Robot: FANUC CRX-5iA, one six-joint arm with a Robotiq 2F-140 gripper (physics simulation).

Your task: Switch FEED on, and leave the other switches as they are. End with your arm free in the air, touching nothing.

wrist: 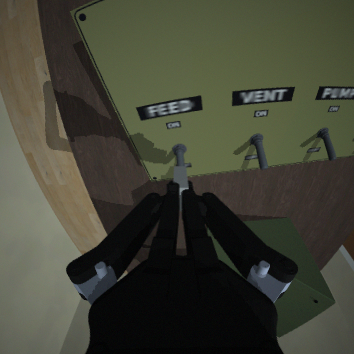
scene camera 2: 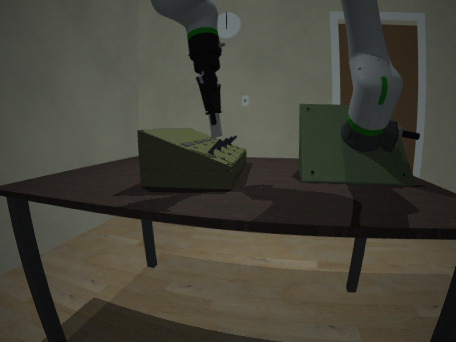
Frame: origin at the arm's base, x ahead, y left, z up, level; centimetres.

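Seen in the pictures: gripper, fingertip midpoint: point(wrist: 179, 175) point(scene camera 2: 217, 136); arm's base at its link origin: point(scene camera 2: 362, 135).
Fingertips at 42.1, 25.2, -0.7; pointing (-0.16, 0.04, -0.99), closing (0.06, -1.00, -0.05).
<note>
Pixels of each thing's middle, then the offset from my fingertips to it, as dx, dy, dz. "spot": a spot on its surface instead. Level surfaces: height alone.
- olive switch box at the middle of its body: point(wrist: 284, 88) point(scene camera 2: 203, 155) +12.9, -15.5, -7.4
- FEED lever at the middle of its body: point(wrist: 180, 163) +0.4, +0.0, -2.5
- label at a spot on its surface: point(wrist: 173, 125) spot: +6.0, +1.4, -3.0
- VENT lever at the middle of its body: point(wrist: 260, 153) +3.2, -11.6, -2.5
- PUMP lever at the middle of its body: point(wrist: 328, 145) +6.1, -23.3, -2.5
- dark table at its surface level: dz -13.4
The olive switch box point(scene camera 2: 185, 160) point(wrist: 210, 50) has a sloping panel with several dark levers. In the wrist view, the FEED lever point(wrist: 180, 152) points down toward the panel's lower edge, away from its ON label point(wrist: 173, 125). The VENT lever point(wrist: 260, 151) and the PUMP lever point(wrist: 327, 144) point the same way. My gripper point(scene camera 2: 216, 134) point(wrist: 179, 175) is shut and empty. Its pale fingertips are at the lower end of the FEED lever and hide its tip; I cannot tell whether they touch. In the scene view, they are low over the panel, behind the levers.
A green slanted panel box point(scene camera 2: 325, 150) point(wrist: 280, 240) stands on the dark table point(scene camera 2: 280, 210) point(wrist: 210, 200). A second robot arm point(scene camera 2: 372, 95) hangs in front of that box in the scene view. The olive box's side edge lies left of FEED in the wrist view.
</note>
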